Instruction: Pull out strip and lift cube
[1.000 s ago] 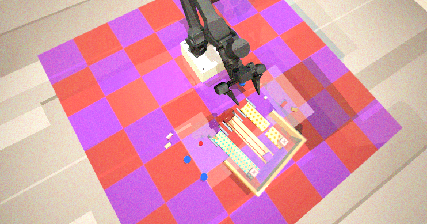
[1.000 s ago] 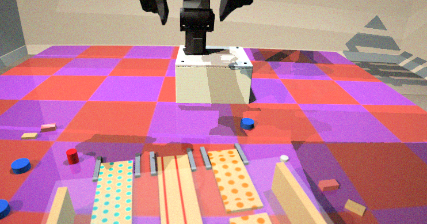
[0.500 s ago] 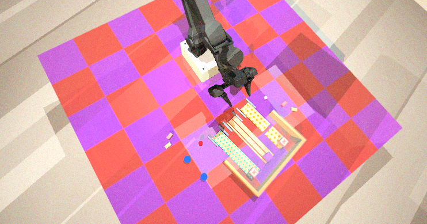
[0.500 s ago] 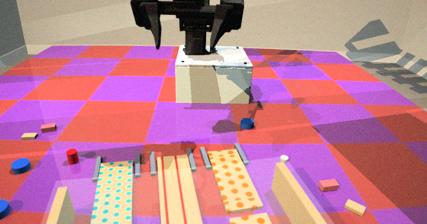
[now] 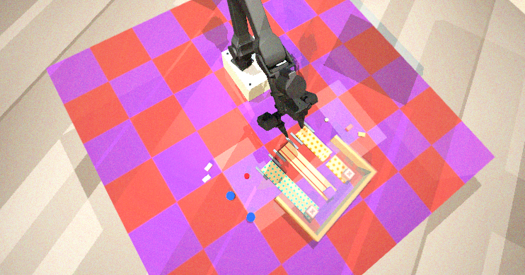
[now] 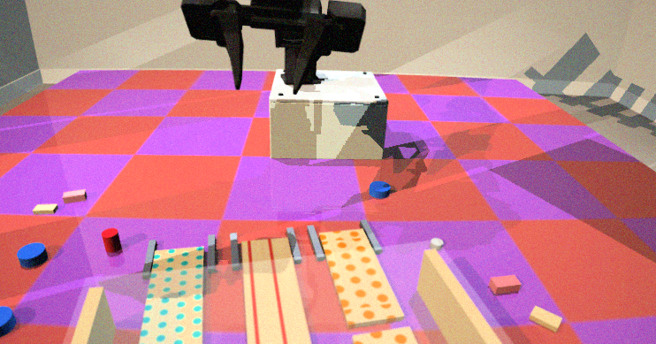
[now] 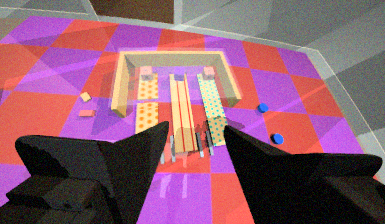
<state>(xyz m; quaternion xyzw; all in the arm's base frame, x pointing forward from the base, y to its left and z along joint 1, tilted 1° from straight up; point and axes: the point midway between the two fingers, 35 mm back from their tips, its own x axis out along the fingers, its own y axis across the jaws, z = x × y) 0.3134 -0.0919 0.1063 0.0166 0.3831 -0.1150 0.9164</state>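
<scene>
Now: the teal-dotted strip 19 cm below my gripper tip, 12 cm ahead of it and 11 cm to the right of it. Round my gripper tip: red cylinder 18 cm to the right, 18 cm below, 3 cm behind.
</scene>
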